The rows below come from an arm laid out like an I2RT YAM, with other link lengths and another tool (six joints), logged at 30 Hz.
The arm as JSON. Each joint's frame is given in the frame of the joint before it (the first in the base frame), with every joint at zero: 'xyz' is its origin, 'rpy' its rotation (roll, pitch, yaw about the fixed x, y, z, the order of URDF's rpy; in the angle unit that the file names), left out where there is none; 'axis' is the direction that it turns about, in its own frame. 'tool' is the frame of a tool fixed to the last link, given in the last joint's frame.
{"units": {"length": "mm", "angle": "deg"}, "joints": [
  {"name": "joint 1", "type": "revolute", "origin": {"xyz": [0.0, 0.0, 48.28]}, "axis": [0.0, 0.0, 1.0]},
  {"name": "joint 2", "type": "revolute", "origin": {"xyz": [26.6, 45.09, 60.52]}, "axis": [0.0, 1.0, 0.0]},
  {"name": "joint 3", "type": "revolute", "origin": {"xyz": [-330.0, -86.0, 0.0]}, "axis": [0.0, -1.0, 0.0]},
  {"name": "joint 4", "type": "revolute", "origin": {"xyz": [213.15, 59.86, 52.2]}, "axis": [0.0, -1.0, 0.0]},
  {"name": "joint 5", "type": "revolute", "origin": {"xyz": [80.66, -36.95, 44.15]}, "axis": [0.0, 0.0, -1.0]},
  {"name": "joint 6", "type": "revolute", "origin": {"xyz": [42.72, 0.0, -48.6]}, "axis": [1.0, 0.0, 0.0]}
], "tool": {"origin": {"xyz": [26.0, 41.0, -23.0], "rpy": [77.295, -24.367, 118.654]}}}
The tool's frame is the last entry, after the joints.
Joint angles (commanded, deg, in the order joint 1, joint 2, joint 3, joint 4, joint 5, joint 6), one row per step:
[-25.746 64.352 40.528 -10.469 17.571 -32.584]
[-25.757 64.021 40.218 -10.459 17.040 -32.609]
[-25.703 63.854 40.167 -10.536 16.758 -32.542]
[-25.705 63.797 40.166 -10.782 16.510 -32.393]
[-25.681 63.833 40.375 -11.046 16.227 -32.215]
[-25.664 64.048 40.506 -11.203 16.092 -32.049]
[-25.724 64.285 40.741 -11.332 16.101 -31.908]
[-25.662 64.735 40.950 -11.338 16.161 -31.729]
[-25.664 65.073 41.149 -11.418 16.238 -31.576]
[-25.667 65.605 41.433 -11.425 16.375 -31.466]
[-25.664 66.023 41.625 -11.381 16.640 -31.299]
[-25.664 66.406 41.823 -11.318 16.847 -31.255]
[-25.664 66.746 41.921 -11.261 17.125 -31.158]
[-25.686 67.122 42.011 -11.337 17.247 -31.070]
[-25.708 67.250 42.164 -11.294 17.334 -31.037]
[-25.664 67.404 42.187 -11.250 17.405 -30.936]
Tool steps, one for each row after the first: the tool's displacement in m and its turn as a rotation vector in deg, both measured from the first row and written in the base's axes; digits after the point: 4 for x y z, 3 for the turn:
[-0.0012 0.0013 -0.0007 0.241 -0.143 0.441]
[-0.0016 0.0021 -0.0006 0.406 -0.287 0.692]
[-0.0019 0.0027 -0.0008 0.703 -0.268 0.814]
[-0.0016 0.0032 -0.0002 0.992 -0.362 0.974]
[-0.0009 0.0032 -0.0004 1.264 -0.279 1.010]
[0.0000 0.0027 0.0000 1.400 -0.245 0.865]
[0.0016 0.0022 -0.0002 1.582 -0.116 0.777]
[0.0028 0.0016 -0.0002 1.727 0.007 0.626]
[0.0046 0.0006 -0.0003 1.831 0.203 0.447]
[0.0061 -0.0003 -0.0004 1.868 0.330 0.139]
[0.0075 -0.0012 -0.0004 1.838 0.463 -0.056]
[0.0085 -0.0020 -0.0009 1.827 0.638 -0.338]
[0.0093 -0.0026 -0.0017 1.969 0.941 -0.512]
[0.0100 -0.0032 -0.0012 1.913 0.880 -0.622]
[0.0106 -0.0033 -0.0015 1.969 0.915 -0.693]

